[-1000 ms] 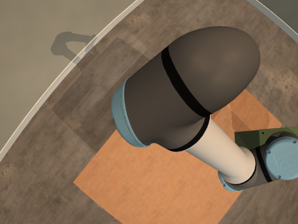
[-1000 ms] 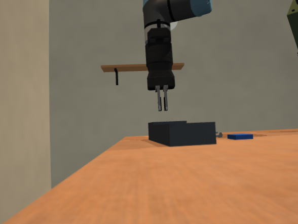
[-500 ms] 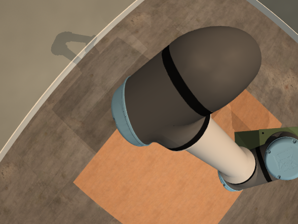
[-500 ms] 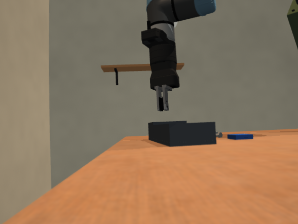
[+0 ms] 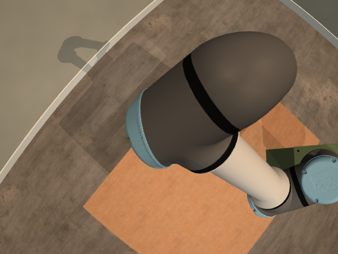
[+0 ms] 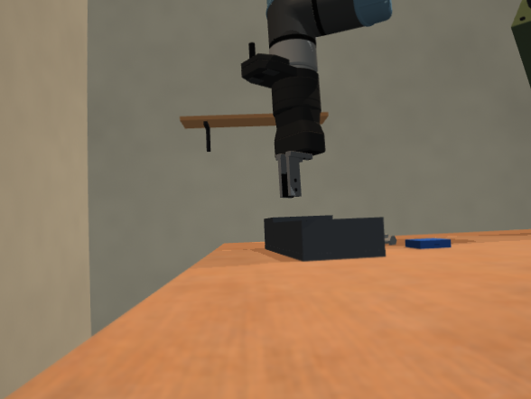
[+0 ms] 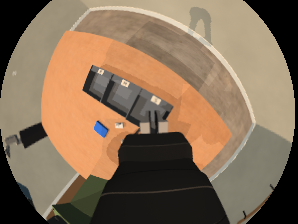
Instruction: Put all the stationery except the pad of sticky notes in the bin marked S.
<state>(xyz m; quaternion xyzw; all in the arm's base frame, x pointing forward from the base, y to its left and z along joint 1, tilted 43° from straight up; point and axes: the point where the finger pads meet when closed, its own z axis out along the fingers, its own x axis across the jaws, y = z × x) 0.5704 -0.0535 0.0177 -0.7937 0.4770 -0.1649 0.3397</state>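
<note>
Now: hand 90 mm to the right of the dark bin, 70 mm above it and 10 mm past it. From my hand the other things lie so: nut (100 mm behind, 90 mm below, 50 mm to the right); black screw (90 mm below, 90 mm behind); white clip-like piece (100 mm behind, 90 mm below, 60 mm to the left).
</note>
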